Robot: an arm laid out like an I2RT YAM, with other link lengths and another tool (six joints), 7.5 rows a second.
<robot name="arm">
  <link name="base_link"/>
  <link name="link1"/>
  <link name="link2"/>
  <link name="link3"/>
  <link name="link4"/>
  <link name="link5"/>
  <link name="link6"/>
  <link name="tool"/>
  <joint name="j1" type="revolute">
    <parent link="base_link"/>
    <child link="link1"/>
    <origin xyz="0 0 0.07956"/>
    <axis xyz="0 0 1"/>
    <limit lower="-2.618" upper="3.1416"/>
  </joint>
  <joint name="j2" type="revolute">
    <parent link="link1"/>
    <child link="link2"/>
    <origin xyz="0.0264 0.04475 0.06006" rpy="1.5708 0 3.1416"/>
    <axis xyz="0 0 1"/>
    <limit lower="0" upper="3.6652"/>
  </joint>
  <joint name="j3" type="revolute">
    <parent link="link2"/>
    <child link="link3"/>
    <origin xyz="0.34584 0 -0.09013" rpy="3.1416 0 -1.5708"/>
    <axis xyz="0 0 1"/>
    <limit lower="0" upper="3.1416"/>
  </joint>
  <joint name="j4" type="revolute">
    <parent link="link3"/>
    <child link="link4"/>
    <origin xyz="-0.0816 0.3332 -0.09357" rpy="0 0 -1.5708"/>
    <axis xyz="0 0 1"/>
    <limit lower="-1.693" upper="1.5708"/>
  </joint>
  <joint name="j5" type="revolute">
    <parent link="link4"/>
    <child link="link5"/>
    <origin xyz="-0.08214 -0.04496 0.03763" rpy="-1.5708 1.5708 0"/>
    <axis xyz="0 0 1"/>
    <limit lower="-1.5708" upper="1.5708"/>
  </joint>
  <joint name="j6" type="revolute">
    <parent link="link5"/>
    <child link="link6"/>
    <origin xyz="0 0.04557 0.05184" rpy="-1.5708 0 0"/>
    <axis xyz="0 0 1"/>
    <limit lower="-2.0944" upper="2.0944"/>
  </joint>
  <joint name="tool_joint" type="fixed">
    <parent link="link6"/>
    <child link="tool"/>
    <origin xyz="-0.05 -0.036 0.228" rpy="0 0.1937 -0.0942"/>
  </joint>
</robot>
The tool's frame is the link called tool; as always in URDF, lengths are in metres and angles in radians.
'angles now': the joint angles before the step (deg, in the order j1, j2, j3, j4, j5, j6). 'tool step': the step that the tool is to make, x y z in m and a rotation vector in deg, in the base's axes. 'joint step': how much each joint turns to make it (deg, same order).
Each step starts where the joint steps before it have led.
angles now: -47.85 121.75 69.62 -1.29 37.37 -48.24
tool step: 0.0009 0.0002 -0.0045 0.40 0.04 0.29
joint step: -0.04 0.34 -0.01 0.13 -0.39 -0.16
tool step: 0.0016 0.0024 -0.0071 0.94 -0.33 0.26
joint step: 0.01 0.30 -0.01 -0.41 -0.85 0.39
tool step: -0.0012 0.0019 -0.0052 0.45 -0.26 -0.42
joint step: 0.00 0.34 0.01 -0.29 -0.16 0.78
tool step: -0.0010 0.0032 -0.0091 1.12 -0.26 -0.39
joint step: -0.03 0.58 0.24 -0.92 -0.57 1.03
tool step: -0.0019 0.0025 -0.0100 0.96 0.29 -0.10
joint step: -0.07 0.76 0.03 -0.35 -0.34 0.31
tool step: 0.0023 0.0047 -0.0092 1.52 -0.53 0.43
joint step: 0.02 0.21 -0.07 -0.77 -1.41 0.49
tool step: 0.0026 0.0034 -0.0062 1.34 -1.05 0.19
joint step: -0.10 -0.04 0.08 -0.81 -1.59 0.74
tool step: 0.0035 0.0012 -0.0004 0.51 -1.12 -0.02
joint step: 0.00 -0.25 0.19 -0.46 -1.00 0.73
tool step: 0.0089 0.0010 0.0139 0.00 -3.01 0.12
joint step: 0.04 -2.11 -0.07 -0.67 -1.95 1.28
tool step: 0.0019 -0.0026 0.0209 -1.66 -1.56 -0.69
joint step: 0.11 -2.00 -0.16 0.05 0.40 0.80
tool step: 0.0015 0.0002 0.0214 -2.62 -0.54 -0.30
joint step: 0.65 -2.00 -1.11 1.42 1.66 -0.02
